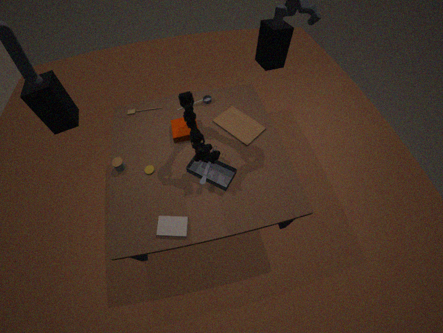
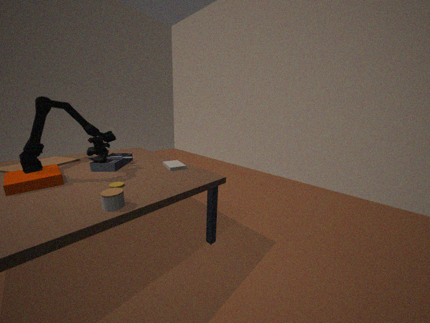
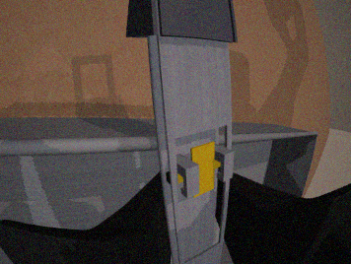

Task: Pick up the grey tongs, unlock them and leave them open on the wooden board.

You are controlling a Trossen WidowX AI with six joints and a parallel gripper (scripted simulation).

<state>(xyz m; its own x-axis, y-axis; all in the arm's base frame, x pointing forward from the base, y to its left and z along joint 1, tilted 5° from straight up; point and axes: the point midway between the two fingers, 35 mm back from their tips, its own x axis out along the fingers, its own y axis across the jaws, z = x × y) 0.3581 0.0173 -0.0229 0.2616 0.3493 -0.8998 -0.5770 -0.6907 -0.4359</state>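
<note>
The roasting tin is 4 cm ahead of my gripper tip and 3 cm to the right of it. Round my gripper tip: white pad (39 cm to the right, 31 cm ahead, 2 cm below); then yellow lock piece (3 cm behind, 3 cm above); then wooden board (33 cm to the left, 27 cm behind, 3 cm below).
</note>
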